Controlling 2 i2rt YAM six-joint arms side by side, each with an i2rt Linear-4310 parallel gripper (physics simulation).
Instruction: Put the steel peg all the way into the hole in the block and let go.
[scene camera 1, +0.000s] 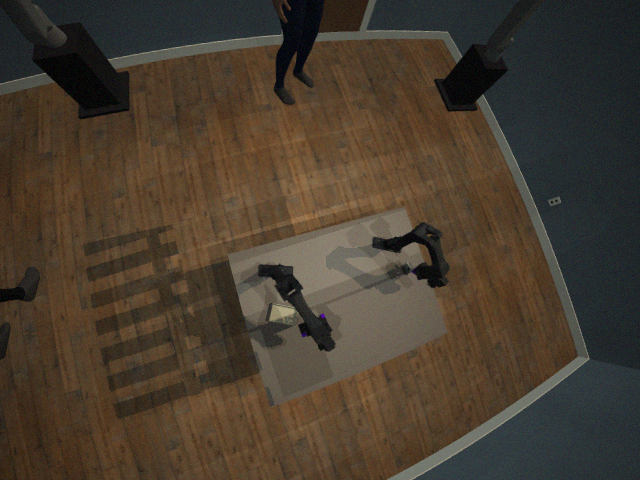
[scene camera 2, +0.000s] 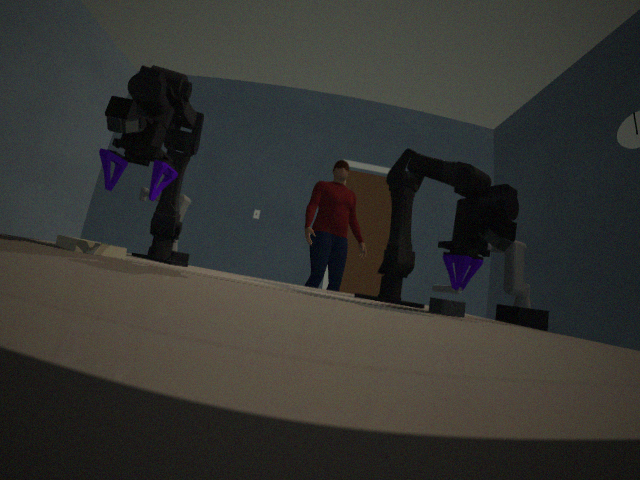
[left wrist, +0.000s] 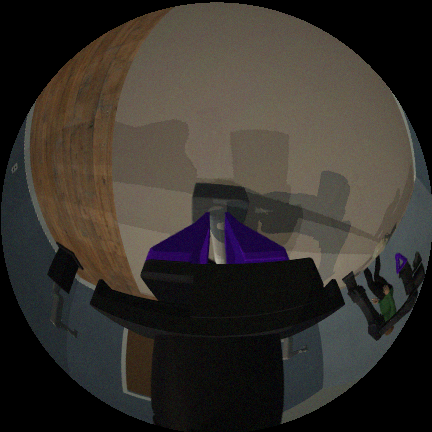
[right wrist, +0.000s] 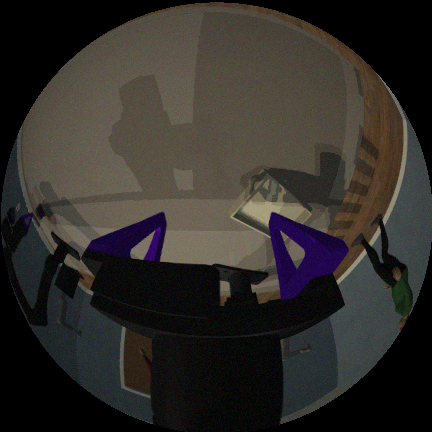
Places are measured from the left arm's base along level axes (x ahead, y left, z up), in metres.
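Pixels of known places: left gripper, between the fingertips: (scene camera 1: 413, 271) (scene camera 2: 457, 290) (left wrist: 216, 217) (right wrist: 32, 213); right gripper, between the fingertips: (scene camera 2: 129, 195) (left wrist: 396, 253) (right wrist: 217, 217); left arm's base, origin of its link: (scene camera 1: 386, 245) (scene camera 2: 388, 302) (right wrist: 64, 245); right arm's base, origin of its link: (scene camera 1: 276, 271) (scene camera 2: 158, 261) (left wrist: 348, 277) (right wrist: 238, 274).
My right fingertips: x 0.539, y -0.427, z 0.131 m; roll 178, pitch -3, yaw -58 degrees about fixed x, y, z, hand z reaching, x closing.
Observation:
For each thing: its middle in the pictures, then the offset to it from my right fingertips. Level surfaces: height alone.
- grey block, middle of its body: (left wrist: 217, 210) (scene camera 2: 446, 307) (right wrist: 39, 211) (scene camera 1: 407, 268) dx -0.408, dy +0.582, dz -0.115 m
- pale table top, height of its surface: dz -0.132 m
- light steel peg, middle of its body: (left wrist: 219, 240) (scene camera 2: 446, 289) dx -0.412, dy +0.578, dz -0.074 m
The grey block (scene camera 1: 397, 270) (scene camera 2: 447, 307) (left wrist: 201, 204) stands on the pale table top (scene camera 1: 372, 320); its hole cannot be made out. My left gripper (scene camera 1: 412, 269) (scene camera 2: 458, 289) (left wrist: 216, 217) is shut on the light steel peg (scene camera 2: 442, 287) (left wrist: 218, 240). In scene camera 2 the peg lies nearly level across the fingertips, a little above the block, and sticks out to the picture's left. In the left wrist view it shows between the fingers, with the block just beyond. My right gripper (scene camera 1: 313, 324) (scene camera 2: 130, 194) (right wrist: 217, 217) is open and empty, high above the table.
A cream, shallow tray (scene camera 1: 281, 313) (scene camera 2: 88, 244) (right wrist: 250, 226) lies on the table near the right arm, below and beside the right gripper. The right arm's base stands at the table's far left in scene camera 1. Arm shadows cross the table.

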